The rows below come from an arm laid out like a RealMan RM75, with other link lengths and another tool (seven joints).
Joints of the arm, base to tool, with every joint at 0 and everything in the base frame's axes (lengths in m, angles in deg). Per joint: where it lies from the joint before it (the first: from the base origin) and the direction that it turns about. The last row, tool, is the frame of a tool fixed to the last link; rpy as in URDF.
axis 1: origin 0 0 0.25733 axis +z
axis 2: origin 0 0 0 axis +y
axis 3: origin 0 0 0.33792 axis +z
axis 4: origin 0 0 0 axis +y
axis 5: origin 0 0 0.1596 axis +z
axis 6: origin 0 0 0 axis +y
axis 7: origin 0 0 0.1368 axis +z
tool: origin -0.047 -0.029 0.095 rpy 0 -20 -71.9
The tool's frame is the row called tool.
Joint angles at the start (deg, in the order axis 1, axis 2, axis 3, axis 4, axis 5, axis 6, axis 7):
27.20 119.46 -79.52 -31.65 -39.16 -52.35 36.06
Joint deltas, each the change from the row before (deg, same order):
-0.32 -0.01 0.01 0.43 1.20 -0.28 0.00
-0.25 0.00 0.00 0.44 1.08 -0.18 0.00
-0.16 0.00 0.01 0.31 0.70 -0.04 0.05
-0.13 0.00 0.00 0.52 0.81 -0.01 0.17
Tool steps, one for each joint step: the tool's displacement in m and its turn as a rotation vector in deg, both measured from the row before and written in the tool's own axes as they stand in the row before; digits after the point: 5 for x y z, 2 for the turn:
0.00274 0.00029 -0.00482 0.81 0.78 0.83
0.00272 0.00053 -0.00419 0.67 0.75 0.78
0.00216 0.00060 -0.00288 0.40 0.57 0.58
0.00292 0.00141 -0.00328 0.40 0.71 0.86

